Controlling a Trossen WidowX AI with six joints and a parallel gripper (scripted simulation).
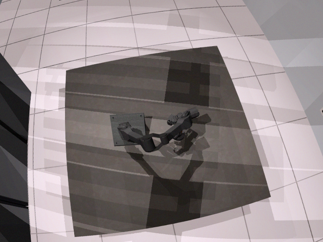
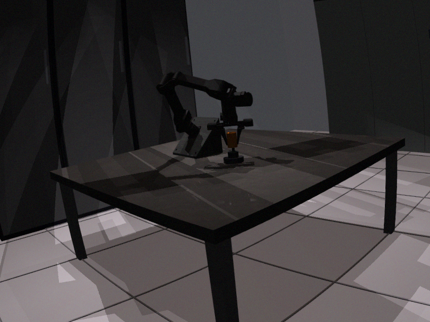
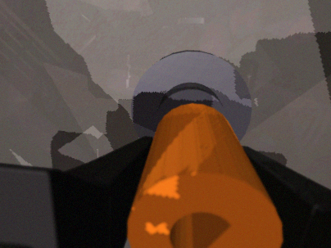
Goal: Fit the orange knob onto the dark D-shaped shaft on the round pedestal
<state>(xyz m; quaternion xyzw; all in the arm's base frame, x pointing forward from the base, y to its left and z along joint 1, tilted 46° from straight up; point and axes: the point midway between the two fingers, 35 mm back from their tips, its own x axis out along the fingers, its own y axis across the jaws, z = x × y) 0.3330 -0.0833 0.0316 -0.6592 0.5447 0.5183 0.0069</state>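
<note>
Now: gripper tip 20 mm below the orange knob. Round my gripper tip: pedestal: 40 mm below.
</note>
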